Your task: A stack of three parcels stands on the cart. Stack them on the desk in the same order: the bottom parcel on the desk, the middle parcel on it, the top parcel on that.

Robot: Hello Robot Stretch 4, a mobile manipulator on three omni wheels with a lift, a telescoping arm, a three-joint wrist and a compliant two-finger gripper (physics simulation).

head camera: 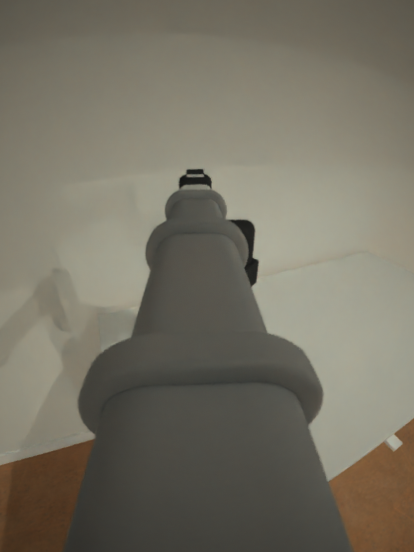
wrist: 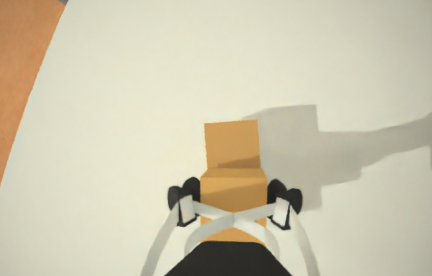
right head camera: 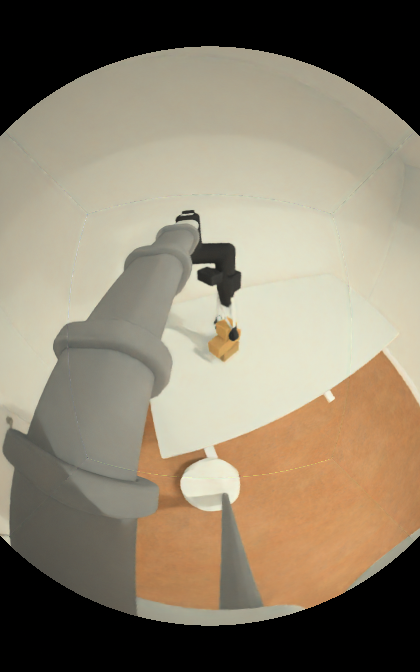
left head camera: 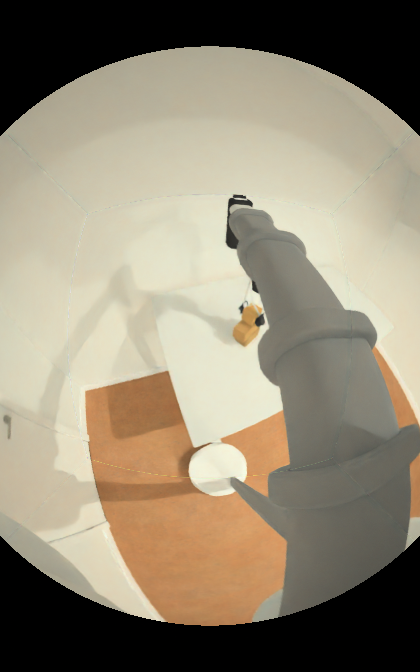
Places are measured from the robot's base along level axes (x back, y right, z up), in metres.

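Pixels of known places: gripper, fingertip midpoint: [wrist: 233, 194].
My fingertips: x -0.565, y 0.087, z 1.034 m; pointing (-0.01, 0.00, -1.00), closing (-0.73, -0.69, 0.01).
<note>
Behind a point stands the place of what it marks.
My gripper [left head camera: 251, 313] [right head camera: 226, 327] [wrist: 233, 194] @[x -0.565, y 0.087, z 1.034 m] is shut on an orange-brown parcel [wrist: 233, 187] @[x -0.554, y 0.075, z 1.086 m], with one black fingertip at each side of it. Two other parcels stand stacked on the white desk [head camera: 365, 350] @[x -0.616, y 0.545, z 0.923 m] [left head camera: 215, 380] [right head camera: 280, 340] [wrist: 125, 100] @[x -0.384, y 0.120, z 0.923 m]: the middle parcel [left head camera: 245, 332] [right head camera: 222, 345] lies on the bottom parcel [right head camera: 231, 354], which is mostly hidden. The held parcel is over or at the rear part of this stack. I cannot tell whether it touches the middle parcel. In the head camera view the arm hides the gripper and parcels. The cart does not show.
The grey telescoping arm [head camera: 210, 450] @[x -0.128, y 0.000, z 1.460 m] [left head camera: 320, 400] [right head camera: 95, 400] reaches across the desk. A round white disc [left head camera: 215, 462] [right head camera: 205, 480] with a grey pole is near the desk's front edge. The wall [left head camera: 165, 240] stands behind the desk. Brown floor [right head camera: 300, 475] lies in front.
</note>
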